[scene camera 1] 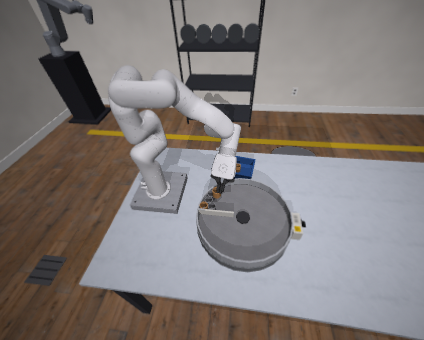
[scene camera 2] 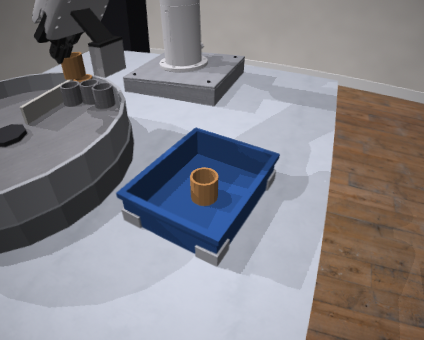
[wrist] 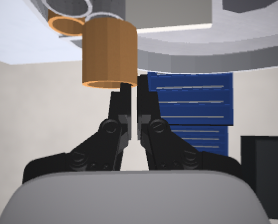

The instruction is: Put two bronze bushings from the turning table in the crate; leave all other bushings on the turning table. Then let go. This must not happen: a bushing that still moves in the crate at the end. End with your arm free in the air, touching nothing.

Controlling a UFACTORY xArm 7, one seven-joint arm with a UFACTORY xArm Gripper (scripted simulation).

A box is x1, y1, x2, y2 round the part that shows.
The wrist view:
my gripper: [0, 74, 270, 223]
bronze bushing: [82, 17, 137, 88]
